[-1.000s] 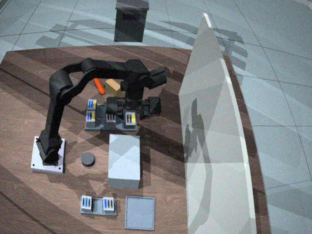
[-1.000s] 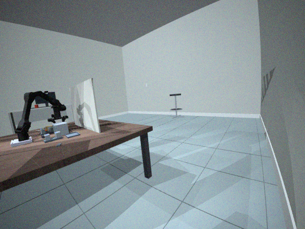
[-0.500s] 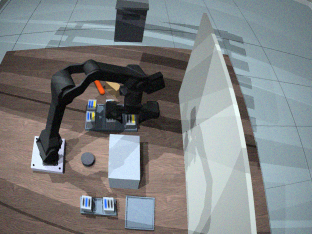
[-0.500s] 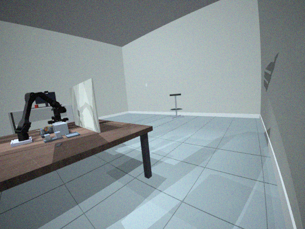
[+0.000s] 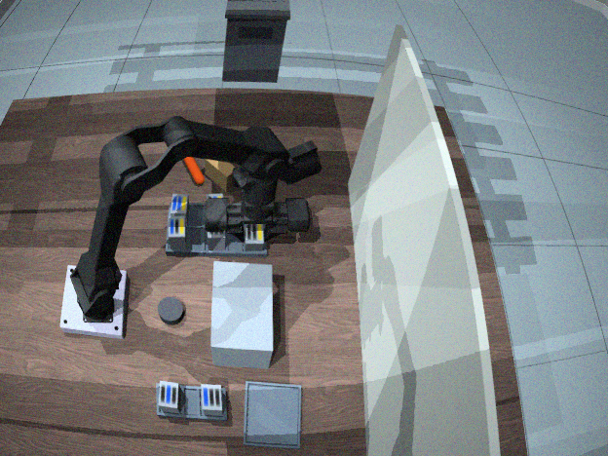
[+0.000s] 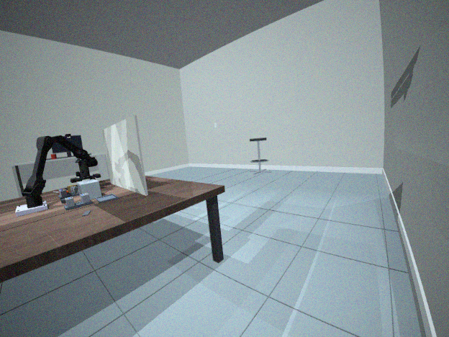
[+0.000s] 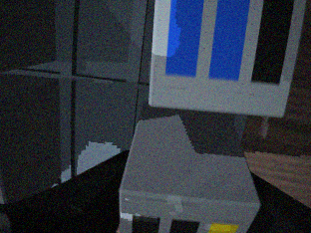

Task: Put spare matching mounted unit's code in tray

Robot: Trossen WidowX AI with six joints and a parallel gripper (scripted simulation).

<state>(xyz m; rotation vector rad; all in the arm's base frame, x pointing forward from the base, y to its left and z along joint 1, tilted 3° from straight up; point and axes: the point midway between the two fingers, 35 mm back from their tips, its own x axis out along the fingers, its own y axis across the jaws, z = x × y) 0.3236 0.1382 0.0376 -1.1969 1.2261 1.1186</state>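
My gripper tip is now 36 cm to the left of the grey tray, 1 cm past it and 1 cm above it. Also, from my gripper tip: black puck: 17 cm behind, 14 cm to the right, 1 cm below; tall grey block: 17 cm to the right, 4 cm behind, 3 cm above; tan block: 17 cm to the left, 5 cm behind, 1 cm above.
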